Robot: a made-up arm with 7 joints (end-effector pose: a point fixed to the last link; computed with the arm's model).
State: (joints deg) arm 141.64 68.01 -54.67 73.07 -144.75 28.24 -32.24
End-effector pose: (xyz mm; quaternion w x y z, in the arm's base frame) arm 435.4 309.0 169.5 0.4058 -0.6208 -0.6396 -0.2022
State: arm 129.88 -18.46 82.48 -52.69 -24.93 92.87 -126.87
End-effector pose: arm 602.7 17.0 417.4 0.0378 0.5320 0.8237 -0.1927
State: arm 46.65 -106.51 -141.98 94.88 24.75 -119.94 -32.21
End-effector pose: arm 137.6 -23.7 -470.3 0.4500 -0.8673 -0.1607 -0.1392
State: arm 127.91 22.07 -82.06 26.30 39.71 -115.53 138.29
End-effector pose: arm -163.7 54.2 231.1 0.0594 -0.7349 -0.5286 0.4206
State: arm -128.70 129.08 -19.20 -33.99 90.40 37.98 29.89
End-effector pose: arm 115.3 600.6 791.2 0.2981 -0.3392 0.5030 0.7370
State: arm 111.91 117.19 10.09 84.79 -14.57 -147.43 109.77
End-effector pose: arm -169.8 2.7 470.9 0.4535 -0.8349 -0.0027 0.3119
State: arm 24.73 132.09 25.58 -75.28 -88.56 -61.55 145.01
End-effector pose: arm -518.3 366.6 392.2 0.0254 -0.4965 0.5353 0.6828
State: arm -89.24 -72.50 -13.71 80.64 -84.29 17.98 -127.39
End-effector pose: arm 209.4 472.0 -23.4 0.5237 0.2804 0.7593 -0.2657
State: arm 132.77 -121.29 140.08 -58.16 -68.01 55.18 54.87
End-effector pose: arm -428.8 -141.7 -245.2 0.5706 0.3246 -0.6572 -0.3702
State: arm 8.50 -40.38 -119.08 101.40 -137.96 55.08 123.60
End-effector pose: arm -18.5 139.3 -16.6 0.0813 -0.9620 0.0427 0.2570
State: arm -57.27 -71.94 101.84 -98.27 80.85 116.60 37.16
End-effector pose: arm -749.1 466.2 -338.3 0.0256 0.4500 -0.8053 -0.3852
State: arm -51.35 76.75 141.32 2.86 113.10 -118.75 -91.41
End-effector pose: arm -55.2 408.0 687.6 0.4061 0.6934 -0.5453 0.2385
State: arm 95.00 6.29 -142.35 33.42 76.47 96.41 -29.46
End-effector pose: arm -264.0 400.4 332.3 0.0606 0.2888 -0.9309 -0.2152
